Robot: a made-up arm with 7 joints.
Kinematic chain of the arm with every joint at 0, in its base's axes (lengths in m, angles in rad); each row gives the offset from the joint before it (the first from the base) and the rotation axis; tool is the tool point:
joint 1: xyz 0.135 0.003 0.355 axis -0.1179 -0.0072 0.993
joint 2: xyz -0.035 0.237 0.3 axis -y
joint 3: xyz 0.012 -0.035 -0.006 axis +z
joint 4: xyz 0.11 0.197 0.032 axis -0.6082 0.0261 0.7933
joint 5: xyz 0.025 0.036 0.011 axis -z
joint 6: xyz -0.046 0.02 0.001 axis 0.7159 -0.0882 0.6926
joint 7: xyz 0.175 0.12 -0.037 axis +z
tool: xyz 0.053 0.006 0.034
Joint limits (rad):
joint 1: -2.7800..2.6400
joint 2: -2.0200..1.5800
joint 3: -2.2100..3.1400
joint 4: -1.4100..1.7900
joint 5: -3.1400..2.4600
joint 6: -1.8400..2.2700
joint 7: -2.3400..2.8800
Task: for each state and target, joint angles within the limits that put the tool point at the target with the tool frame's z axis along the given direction. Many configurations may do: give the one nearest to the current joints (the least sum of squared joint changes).
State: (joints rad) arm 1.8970 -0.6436 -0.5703 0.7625 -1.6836 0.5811 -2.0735
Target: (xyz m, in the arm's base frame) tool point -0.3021 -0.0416 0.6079 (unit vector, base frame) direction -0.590 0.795 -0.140
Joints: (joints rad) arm 2.2564 -0.5451 -0.8990 0.3538 -1.6926 1.2103 -2.2541
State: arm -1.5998 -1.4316 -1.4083 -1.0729 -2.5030 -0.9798 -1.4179
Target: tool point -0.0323 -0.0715 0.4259 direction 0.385 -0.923 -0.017
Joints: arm -2.1167 -1.2801 -2.1085 -0.8970 -2.6726 -0.9520 -1.3283
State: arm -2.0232 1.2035 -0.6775 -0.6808 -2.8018 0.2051 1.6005
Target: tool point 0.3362 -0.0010 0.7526 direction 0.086 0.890 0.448
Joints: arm -1.7652 1.3803 -1.0077 -0.2628 -2.8572 0.3907 1.9108
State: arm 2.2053 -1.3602 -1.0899 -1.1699 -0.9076 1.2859 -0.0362
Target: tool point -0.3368 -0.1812 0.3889 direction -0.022 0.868 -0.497
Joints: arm 2.3518 -1.4943 -0.7925 -0.1076 -1.3493 1.1586 -0.0858
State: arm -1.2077 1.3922 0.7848 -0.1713 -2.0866 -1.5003 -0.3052
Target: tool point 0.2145 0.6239 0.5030 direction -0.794 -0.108 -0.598
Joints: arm -0.3828 1.3349 1.1798 -0.2580 -1.7838 -1.6034 -0.3224
